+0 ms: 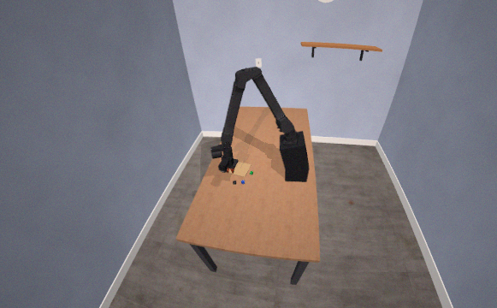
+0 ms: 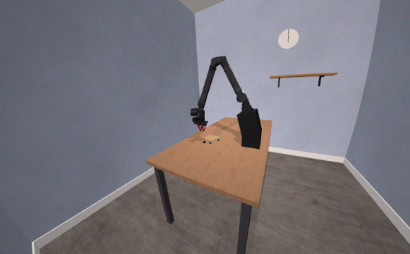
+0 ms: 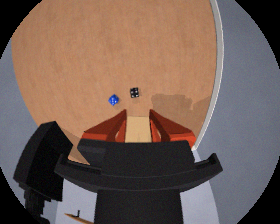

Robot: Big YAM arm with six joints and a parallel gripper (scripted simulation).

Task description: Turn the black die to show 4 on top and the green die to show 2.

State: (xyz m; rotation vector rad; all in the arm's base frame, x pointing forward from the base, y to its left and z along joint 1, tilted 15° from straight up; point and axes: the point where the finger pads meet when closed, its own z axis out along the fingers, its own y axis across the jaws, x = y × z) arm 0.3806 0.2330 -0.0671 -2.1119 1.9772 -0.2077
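Right now the black die is 2 cm to the right of my hand and 13 cm below it. Also, from my hand: green die (8 cm behind, 14 cm to the right, 13 cm below); then blue die (6 cm behind, 4 cm to the right, 13 cm below); then tan mat (2 cm ahead, 17 cm to the right, 13 cm below).
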